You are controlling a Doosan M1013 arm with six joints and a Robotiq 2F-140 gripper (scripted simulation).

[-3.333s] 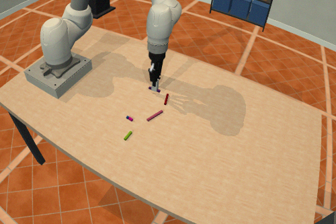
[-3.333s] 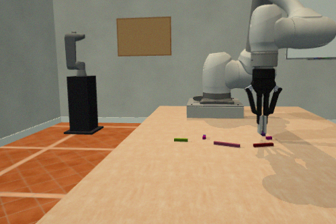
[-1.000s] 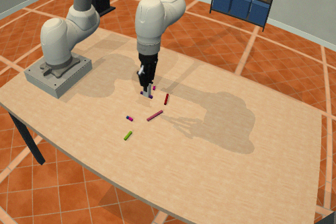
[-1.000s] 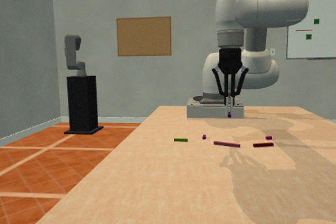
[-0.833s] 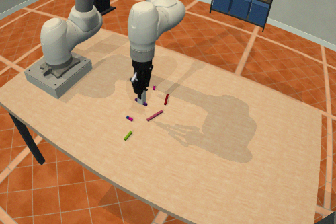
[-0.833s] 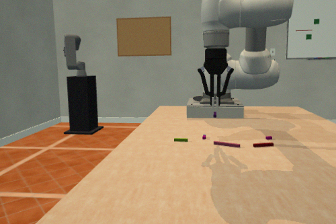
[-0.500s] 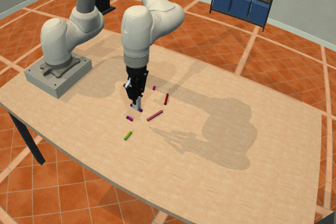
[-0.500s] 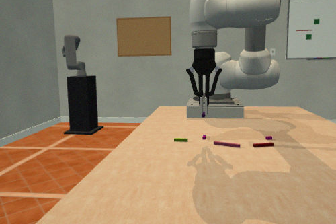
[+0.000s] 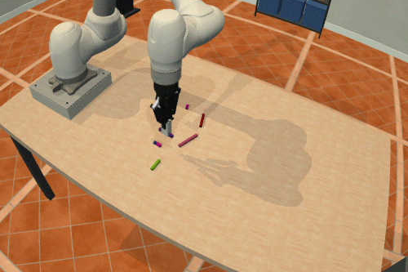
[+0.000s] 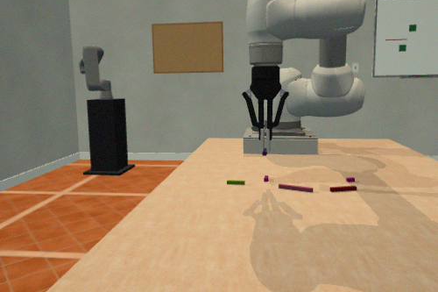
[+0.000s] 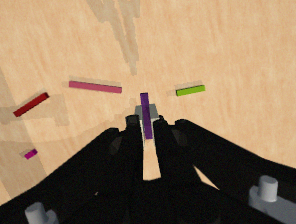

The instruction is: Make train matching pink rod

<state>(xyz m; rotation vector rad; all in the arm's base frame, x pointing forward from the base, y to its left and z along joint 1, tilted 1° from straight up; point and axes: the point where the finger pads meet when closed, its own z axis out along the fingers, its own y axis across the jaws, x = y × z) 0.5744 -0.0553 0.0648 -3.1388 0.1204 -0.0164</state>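
The blue rod is 12 cm below my hand and 6 cm behind it. Also, from my hand: pink rod 12 cm below, 8 cm to the left, 4 cm ahead; lime rod 12 cm below, 8 cm to the right; purple rod 3 cm below.
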